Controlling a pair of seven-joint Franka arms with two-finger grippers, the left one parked.
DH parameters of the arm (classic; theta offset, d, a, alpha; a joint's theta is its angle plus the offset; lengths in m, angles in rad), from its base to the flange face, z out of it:
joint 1: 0 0.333 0 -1.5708
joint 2: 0 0 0 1.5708
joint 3: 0 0.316 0.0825 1.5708
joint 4: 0 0 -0.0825 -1.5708
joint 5: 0 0.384 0 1.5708
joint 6: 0 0 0.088 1.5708
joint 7: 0 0.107 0 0
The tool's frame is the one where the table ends.
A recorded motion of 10 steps. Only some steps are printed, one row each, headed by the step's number.
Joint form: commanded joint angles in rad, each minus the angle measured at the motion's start. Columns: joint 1, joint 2, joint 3, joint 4, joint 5, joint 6, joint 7.
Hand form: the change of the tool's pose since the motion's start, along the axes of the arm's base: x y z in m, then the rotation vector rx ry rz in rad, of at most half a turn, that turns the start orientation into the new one. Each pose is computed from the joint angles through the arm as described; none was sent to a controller.
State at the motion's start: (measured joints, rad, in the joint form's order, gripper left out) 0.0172 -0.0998 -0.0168 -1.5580 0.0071 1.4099 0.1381
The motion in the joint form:
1: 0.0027 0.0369 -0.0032 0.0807 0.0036 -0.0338 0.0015
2: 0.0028 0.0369 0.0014 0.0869 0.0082 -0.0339 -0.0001
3: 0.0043 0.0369 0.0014 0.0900 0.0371 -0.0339 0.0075
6: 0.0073 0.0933 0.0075 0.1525 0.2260 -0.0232 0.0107
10: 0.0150 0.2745 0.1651 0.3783 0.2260 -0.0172 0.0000
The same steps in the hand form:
1: 0.0071 0.0003 0.0149 0.0030 -0.0100 -0.0013
2: 0.0069 0.0034 0.0177 0.0074 -0.0161 0.0057
3: 0.0068 0.0077 0.0192 0.0357 -0.0189 0.0041
6: 0.0247 0.0355 0.0220 0.2216 -0.0329 0.0388
10: 0.0659 0.1214 0.0246 0.2540 -0.0665 0.2148

